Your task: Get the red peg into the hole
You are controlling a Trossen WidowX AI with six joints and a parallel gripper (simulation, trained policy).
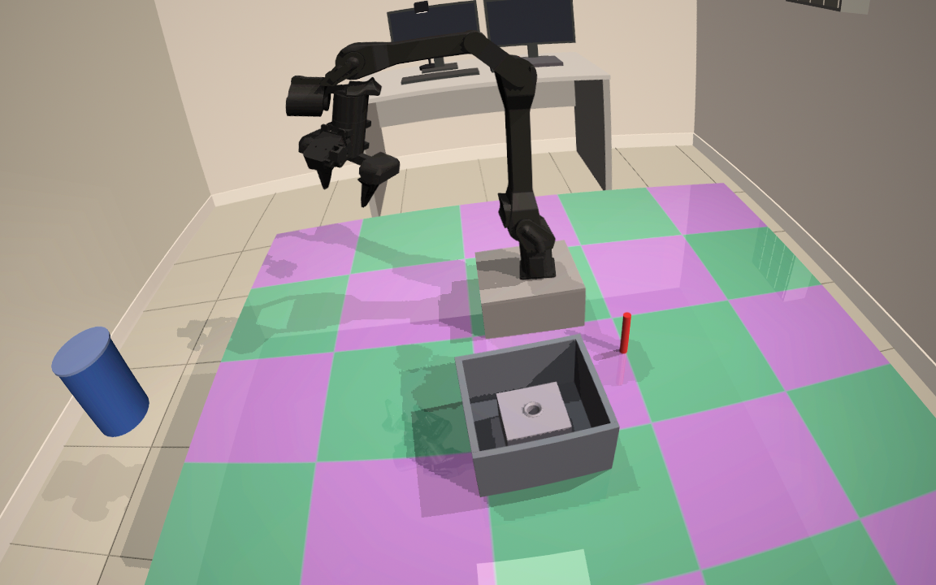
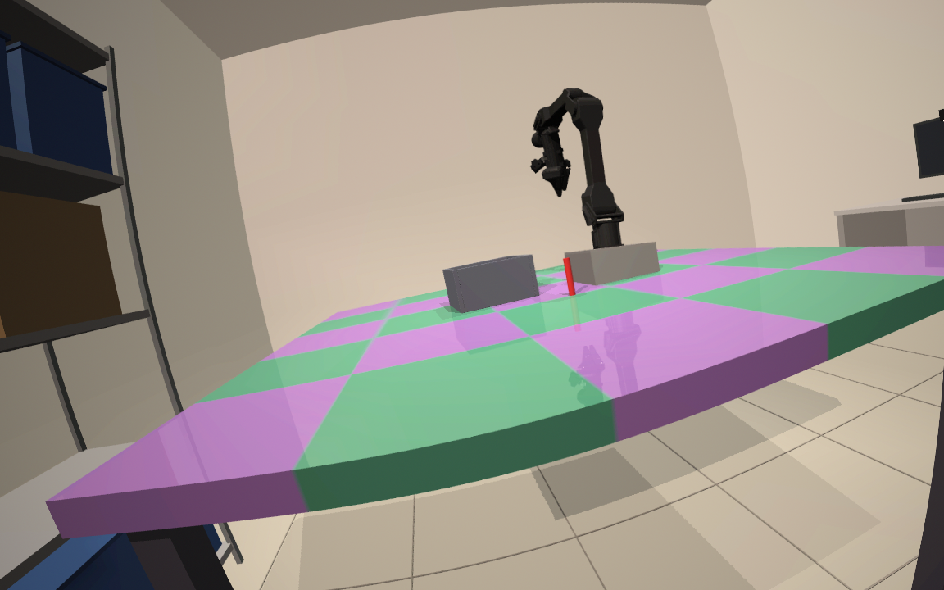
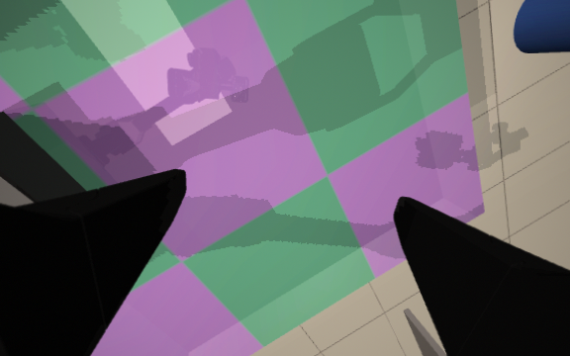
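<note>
Right now the red peg is 130 mm ahead of my gripper tip, 470 mm to the left of it and 220 mm below it. From my gripper tip the other things lie so: light grey plate: 300 mm ahead, 310 mm to the left, 210 mm below; then grey box: 300 mm ahead, 310 mm to the left, 230 mm below.
</note>
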